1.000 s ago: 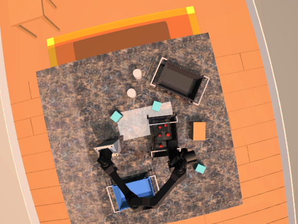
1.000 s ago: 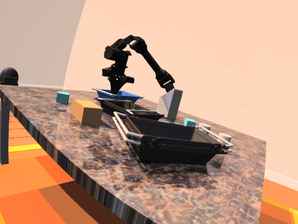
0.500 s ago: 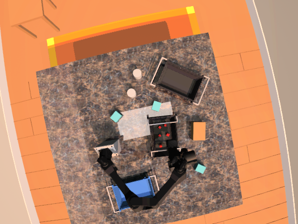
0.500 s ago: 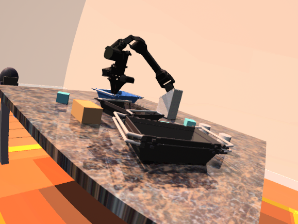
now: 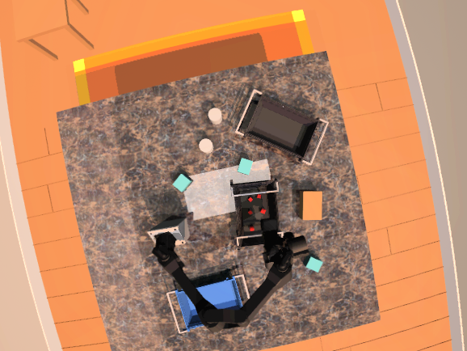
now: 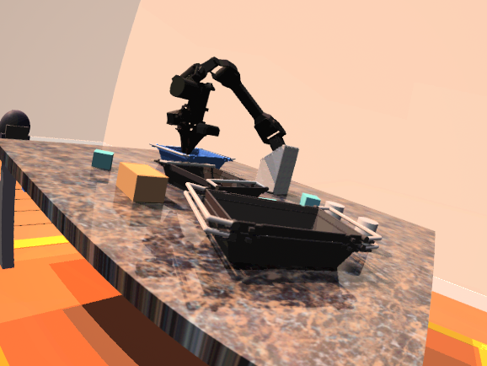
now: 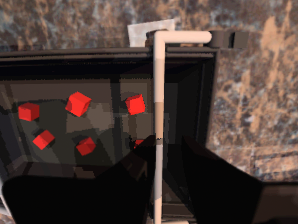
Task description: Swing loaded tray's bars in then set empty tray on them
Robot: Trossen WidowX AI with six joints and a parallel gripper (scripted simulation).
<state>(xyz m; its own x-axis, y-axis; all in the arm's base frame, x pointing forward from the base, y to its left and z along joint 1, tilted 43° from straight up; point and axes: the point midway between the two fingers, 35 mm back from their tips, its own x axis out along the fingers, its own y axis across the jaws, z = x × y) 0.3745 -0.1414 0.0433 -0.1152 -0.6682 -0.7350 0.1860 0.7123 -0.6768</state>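
Now: gripper tip 32 cm past the blue tray, 22 cm to the left of it and 5 cm above it. Round my gripper tip: orange block: 22 cm ahead, 6 cm to the left, 6 cm below.
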